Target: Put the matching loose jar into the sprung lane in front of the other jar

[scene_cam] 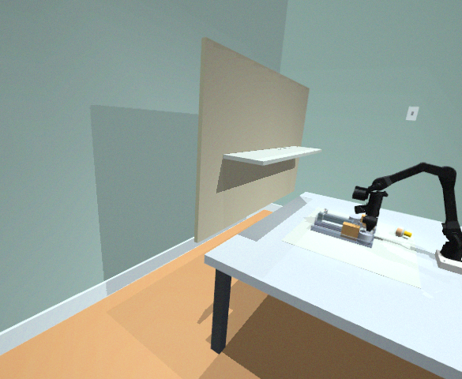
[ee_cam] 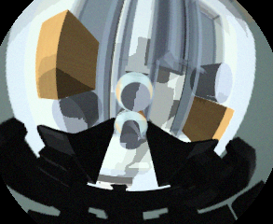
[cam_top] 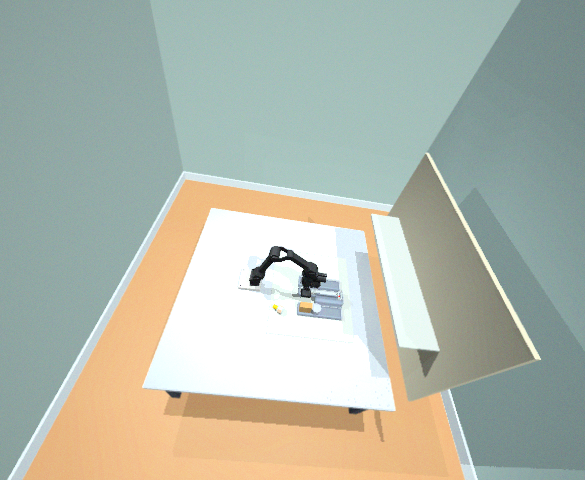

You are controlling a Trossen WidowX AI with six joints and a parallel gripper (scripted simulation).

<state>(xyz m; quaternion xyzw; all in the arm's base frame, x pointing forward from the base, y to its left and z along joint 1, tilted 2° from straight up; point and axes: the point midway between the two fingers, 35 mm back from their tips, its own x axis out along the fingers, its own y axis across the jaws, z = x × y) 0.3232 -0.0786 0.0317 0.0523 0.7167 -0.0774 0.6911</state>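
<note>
Now: gripper tip 14 cm short of the grey pusher rack, 5 cm to the left of it and 1 cm above it. The rest, counted from my gripper tip: white shelf 50 cm ahead, 34 cm above, 7 cm to the right.
</note>
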